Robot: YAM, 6 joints.
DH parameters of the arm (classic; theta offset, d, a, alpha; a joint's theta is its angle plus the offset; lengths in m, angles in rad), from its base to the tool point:
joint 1: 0 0.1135 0.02 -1.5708
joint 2: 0 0 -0.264 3.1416
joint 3: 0.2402 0 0.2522 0
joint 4: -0.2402 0 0.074 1.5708
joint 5: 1.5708 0 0 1.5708
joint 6: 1.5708 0.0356 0 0
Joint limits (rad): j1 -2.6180..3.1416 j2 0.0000..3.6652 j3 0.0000..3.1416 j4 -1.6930..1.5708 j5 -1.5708..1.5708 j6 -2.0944..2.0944
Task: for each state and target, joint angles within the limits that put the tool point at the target. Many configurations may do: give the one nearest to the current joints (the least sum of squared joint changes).
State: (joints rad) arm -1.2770 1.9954 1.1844 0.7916 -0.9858 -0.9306
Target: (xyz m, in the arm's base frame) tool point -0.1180 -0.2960 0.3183
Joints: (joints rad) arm -2.0462 1.4553 0.8851 0.8363 -1.0320 -0.9306
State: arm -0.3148 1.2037 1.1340 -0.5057 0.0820 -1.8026
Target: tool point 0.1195 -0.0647 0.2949
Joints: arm -0.4637 0.7036 0.8085 -0.8575 0.1245 -1.8026
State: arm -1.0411 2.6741 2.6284 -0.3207 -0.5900 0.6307
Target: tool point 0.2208 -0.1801 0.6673
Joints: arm -0.7544 2.0103 3.0089 -0.1671 -0.5957 0.6307
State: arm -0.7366 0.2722 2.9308 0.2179 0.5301 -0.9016
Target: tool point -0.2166 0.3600 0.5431
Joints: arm -1.0721 0.6169 2.6622 0.1255 0.5316 -0.9016
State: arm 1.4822 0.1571 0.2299 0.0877 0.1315 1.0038
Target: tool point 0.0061 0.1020 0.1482
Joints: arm 1.5555 0.0000 0.0388 -0.3624 0.1279 1.0038
